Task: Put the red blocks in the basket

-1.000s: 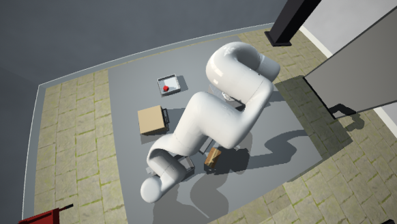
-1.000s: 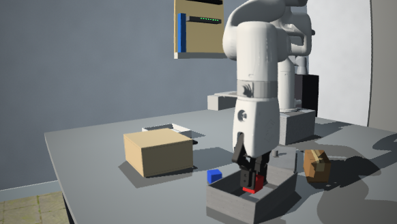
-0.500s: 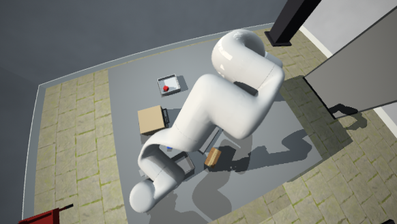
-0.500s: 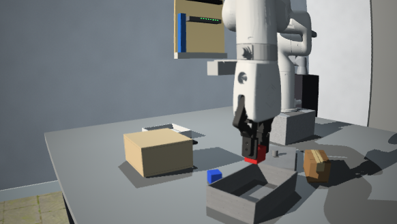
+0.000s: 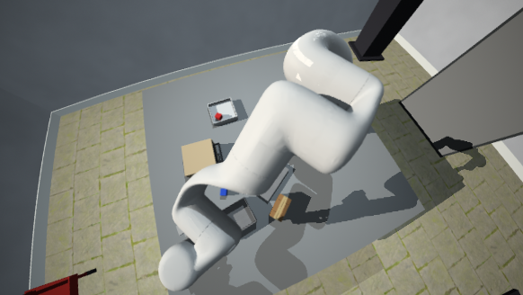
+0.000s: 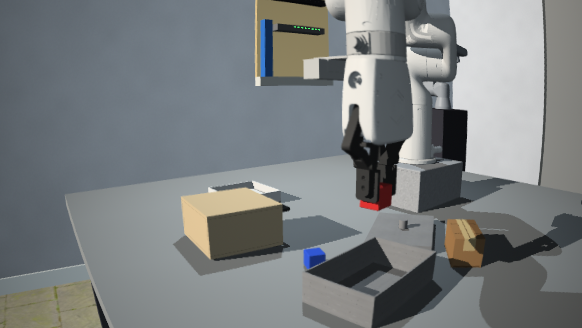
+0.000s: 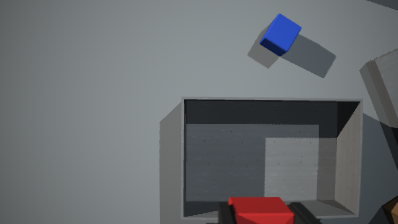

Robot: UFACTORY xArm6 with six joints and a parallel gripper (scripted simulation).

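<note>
Right now my hand is 2 cm past the white basket, 62 cm to the left of it and 17 cm above it. The rest, counted from my hand: blue block: 16 cm to the right, 17 cm below; green block: 26 cm behind, 7 cm to the right, 17 cm below; cardboard box: 25 cm behind, 5 cm to the right, 14 cm below.
</note>
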